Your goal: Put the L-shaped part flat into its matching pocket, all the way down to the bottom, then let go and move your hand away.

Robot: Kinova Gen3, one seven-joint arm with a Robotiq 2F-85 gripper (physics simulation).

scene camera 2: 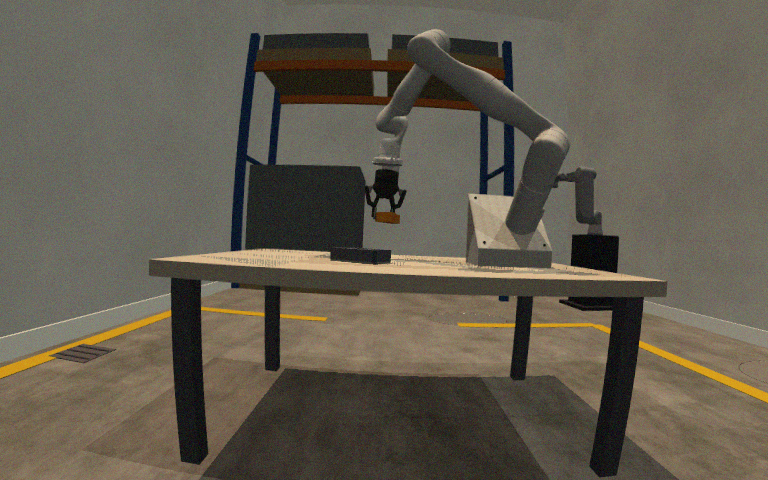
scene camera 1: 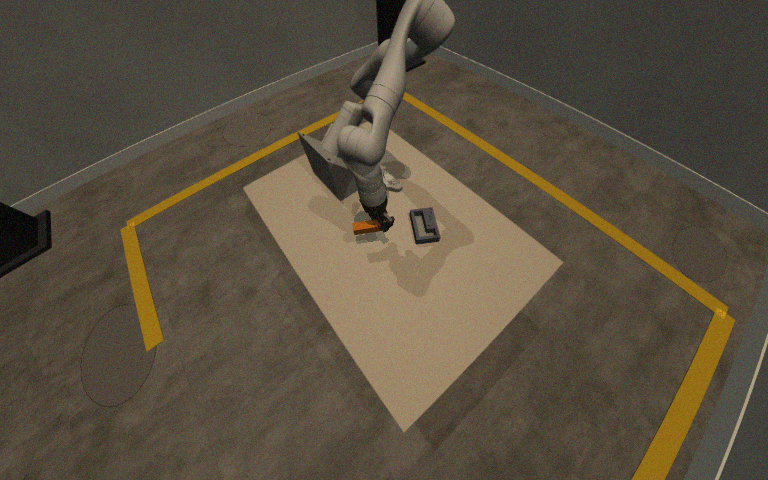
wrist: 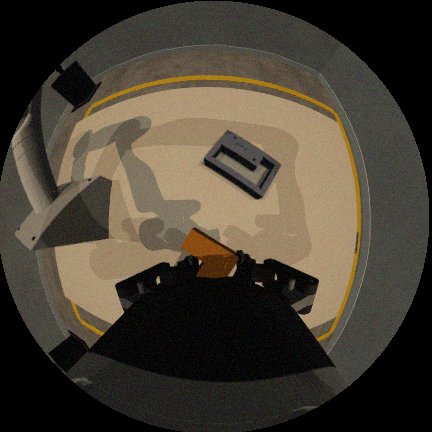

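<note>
The orange L-shaped part is held level, well above the table. My gripper is shut on it; in the wrist view the fingers press on it from the left and right, and the gripper's dark body hides the part's near end. The dark grey block with the L-shaped pocket lies on the table. The block is to the right of the part in the first scene view and beyond it in the wrist view. The pocket's light floor shows, with no part in it.
The wooden table carries the block and the arm's slanted grey base mount. The base mount stands to the left of the block in the wrist view. A blue and orange rack stands behind the table.
</note>
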